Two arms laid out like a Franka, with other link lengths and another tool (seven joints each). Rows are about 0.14 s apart.
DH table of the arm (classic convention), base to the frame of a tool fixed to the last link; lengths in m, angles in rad. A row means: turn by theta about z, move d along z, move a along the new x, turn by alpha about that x. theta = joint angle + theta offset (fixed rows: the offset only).
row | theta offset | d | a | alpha
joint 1 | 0 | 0.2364 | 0 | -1.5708
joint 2 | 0 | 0 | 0 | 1.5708
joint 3 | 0 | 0.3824 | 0.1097 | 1.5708
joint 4 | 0 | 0 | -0.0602 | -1.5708
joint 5 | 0 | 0.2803 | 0 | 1.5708
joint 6 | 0 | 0 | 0.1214 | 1.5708
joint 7 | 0.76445 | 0.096 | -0.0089 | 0.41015
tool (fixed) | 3.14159 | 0.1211 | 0 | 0
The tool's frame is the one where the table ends.
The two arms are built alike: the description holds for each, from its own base.
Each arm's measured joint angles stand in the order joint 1, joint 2, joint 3, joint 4, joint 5, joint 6, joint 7.
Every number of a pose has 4 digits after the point. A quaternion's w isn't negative.
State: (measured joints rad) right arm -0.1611 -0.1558 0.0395 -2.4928 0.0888 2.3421 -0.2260; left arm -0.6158 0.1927 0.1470 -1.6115 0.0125 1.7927 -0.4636
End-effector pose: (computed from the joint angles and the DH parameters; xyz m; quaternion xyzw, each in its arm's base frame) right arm 0.4382 -0.0027 0.2766 0.3465 0.9097 0.2186 0.0686; left arm 0.5489 -0.2272 0.3791 0.3705 0.9021 0.2085 0.0740
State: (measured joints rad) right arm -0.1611 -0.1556 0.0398 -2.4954 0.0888 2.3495 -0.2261; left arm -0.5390 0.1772 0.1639 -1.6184 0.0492 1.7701 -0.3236
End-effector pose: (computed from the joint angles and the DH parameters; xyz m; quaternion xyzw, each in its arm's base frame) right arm 0.4388 -0.0028 0.2765 0.3460 0.9096 0.2189 0.0708; left arm 0.5684 -0.1697 0.3847 0.3963 0.8878 0.2235 0.0693
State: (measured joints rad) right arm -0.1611 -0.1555 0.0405 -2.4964 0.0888 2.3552 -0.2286; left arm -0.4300 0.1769 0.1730 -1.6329 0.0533 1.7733 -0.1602
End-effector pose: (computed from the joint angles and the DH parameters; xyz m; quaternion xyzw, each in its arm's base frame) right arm 0.4395 -0.0026 0.2769 0.3441 0.9100 0.2193 0.0728; left arm 0.5888 -0.1050 0.3793 0.4192 0.8783 0.2211 0.0629
